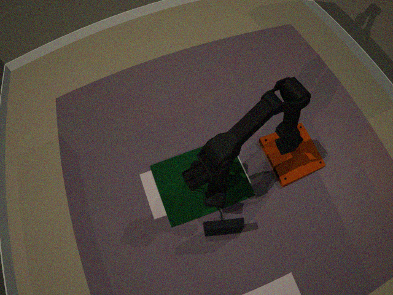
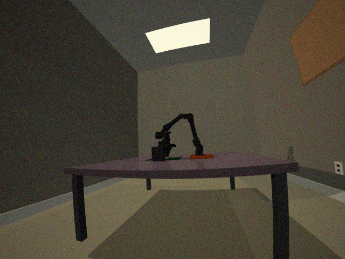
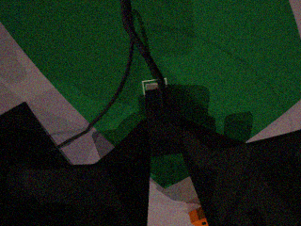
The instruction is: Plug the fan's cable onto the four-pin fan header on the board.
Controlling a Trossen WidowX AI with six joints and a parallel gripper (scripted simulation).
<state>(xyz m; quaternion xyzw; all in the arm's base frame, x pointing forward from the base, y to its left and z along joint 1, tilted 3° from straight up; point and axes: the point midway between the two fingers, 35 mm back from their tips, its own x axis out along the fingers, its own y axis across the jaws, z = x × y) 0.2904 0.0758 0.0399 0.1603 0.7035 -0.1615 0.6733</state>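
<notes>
Right now my gripper tip is 10 mm below the dark plug and 10 mm short of it. Also, from my gripper tip: black fan: 130 mm to the left, 30 mm ahead, 20 mm above; green board: 50 mm to the right, 50 mm below, 50 mm ahead; white four-pin fan header: 40 mm below, 10 mm ahead.
</notes>
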